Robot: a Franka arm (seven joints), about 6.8 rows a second.
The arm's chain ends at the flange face. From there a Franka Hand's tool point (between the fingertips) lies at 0.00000 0.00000 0.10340 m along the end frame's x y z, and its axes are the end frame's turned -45 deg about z.
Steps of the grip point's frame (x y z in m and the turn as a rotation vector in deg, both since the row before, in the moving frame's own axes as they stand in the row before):
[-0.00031, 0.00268, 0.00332, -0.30, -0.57, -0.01]
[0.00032, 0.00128, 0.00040, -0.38, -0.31, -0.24]
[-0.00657, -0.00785, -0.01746, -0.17, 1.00, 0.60]
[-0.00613, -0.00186, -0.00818, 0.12, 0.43, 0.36]
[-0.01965, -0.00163, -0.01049, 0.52, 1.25, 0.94]
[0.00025, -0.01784, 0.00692, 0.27, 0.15, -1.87]
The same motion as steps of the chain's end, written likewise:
[0.00202, 0.00100, 0.00333, -0.62, -0.19, -0.01]
[0.00104, -0.00020, 0.00040, -0.49, 0.05, -0.24]
[-0.01169, 0.00015, -0.01744, 0.59, 0.83, 0.60]
[-0.00605, 0.00372, -0.00818, 0.39, 0.22, 0.36]
[-0.01600, 0.01499, -0.01046, 1.25, 0.52, 0.94]
[-0.01228, -0.01226, 0.00692, 0.30, -0.08, -1.87]

